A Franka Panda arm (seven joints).
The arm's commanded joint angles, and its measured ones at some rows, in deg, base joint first. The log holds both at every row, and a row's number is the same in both.
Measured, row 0:
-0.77, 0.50, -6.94, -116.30, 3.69, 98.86, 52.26
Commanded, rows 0 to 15:
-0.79, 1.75, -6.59, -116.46, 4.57, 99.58, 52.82
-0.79, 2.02, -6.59, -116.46, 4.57, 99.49, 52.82
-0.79, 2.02, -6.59, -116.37, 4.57, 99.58, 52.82
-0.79, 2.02, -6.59, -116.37, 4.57, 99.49, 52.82
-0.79, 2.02, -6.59, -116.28, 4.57, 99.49, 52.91
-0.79, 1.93, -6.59, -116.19, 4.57, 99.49, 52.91
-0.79, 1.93, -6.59, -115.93, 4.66, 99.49, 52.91
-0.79, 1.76, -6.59, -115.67, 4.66, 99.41, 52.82
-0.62, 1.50, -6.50, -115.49, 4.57, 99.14, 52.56
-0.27, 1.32, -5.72, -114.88, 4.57, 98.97, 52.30
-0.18, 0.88, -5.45, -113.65, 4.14, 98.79, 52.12
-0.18, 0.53, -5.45, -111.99, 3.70, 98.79, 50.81
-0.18, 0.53, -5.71, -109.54, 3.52, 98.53, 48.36
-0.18, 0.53, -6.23, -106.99, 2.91, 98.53, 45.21
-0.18, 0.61, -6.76, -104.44, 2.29, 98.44, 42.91
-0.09, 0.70, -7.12, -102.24, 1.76, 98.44, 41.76
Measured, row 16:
-0.09, 0.79, -6.01, -109.11, 3.37, 99.00, 47.15
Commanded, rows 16 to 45:
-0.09, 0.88, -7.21, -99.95, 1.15, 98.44, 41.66
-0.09, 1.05, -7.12, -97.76, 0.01, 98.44, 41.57
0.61, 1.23, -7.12, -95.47, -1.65, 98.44, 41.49
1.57, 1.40, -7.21, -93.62, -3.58, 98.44, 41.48
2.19, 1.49, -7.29, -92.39, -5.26, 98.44, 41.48
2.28, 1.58, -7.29, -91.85, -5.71, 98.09, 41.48
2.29, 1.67, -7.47, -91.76, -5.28, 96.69, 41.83
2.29, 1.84, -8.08, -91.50, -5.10, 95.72, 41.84
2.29, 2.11, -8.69, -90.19, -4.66, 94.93, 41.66
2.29, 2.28, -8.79, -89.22, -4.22, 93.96, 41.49
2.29, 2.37, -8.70, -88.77, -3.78, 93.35, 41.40
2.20, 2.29, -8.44, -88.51, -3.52, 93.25, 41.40
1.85, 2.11, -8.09, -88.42, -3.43, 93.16, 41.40
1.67, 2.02, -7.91, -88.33, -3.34, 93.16, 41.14
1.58, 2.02, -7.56, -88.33, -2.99, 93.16, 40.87
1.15, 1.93, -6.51, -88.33, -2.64, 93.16, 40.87
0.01, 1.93, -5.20, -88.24, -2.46, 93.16, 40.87
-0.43, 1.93, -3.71, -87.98, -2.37, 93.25, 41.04
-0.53, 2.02, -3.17, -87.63, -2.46, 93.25, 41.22
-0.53, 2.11, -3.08, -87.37, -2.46, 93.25, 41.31
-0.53, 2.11, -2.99, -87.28, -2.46, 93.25, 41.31
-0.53, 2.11, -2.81, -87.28, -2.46, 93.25, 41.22
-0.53, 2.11, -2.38, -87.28, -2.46, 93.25, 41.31
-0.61, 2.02, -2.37, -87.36, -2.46, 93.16, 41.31
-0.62, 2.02, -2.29, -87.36, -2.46, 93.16, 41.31
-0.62, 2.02, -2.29, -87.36, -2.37, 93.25, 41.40
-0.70, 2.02, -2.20, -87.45, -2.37, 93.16, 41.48
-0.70, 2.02, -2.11, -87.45, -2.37, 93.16, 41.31
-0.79, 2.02, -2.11, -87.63, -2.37, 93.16, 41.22
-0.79, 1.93, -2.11, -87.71, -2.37, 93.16, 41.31
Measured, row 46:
0.39, 1.40, -3.20, -88.98, -3.05, 94.87, 41.79
